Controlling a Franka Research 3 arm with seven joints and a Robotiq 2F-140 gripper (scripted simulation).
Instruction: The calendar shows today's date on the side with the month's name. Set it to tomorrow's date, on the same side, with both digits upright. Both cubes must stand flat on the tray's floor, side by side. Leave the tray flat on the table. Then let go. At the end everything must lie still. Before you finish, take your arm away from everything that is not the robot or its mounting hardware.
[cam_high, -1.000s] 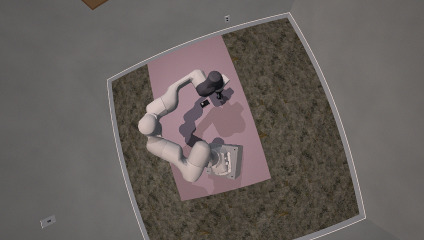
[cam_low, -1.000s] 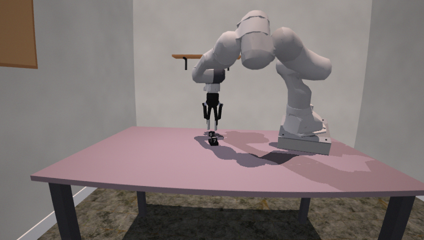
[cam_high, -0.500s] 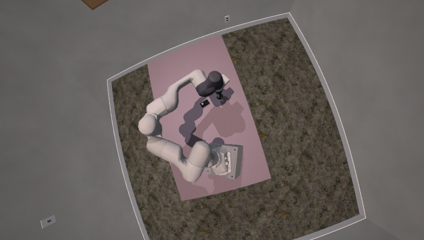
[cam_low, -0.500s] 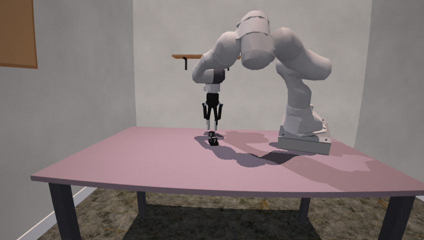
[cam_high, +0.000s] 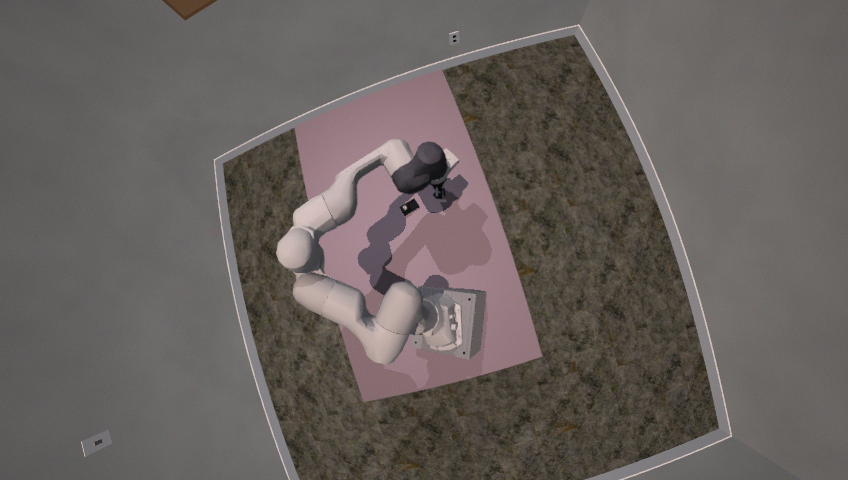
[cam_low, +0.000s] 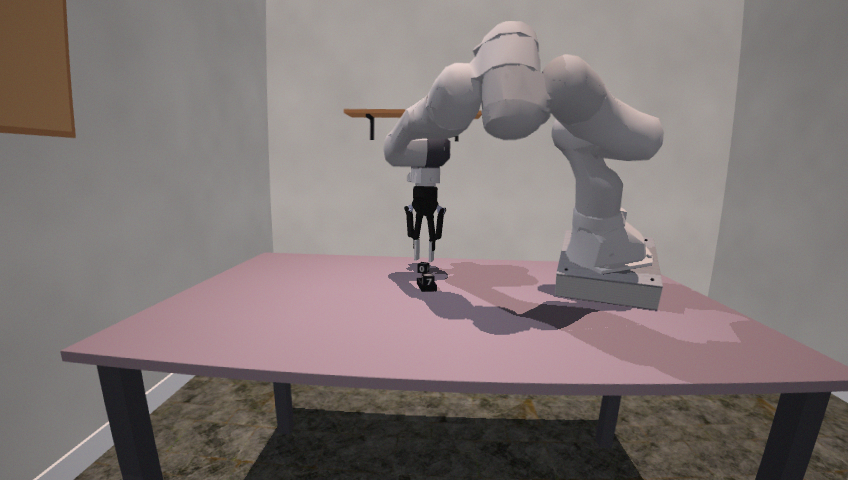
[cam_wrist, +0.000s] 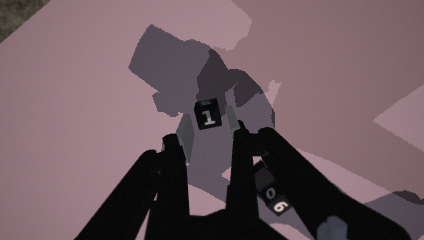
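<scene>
Right now my hand is 6 cm above the black digit cube. Round my hand: black calendar tray (15 cm to the left, 6 cm below, 3 cm behind).
</scene>
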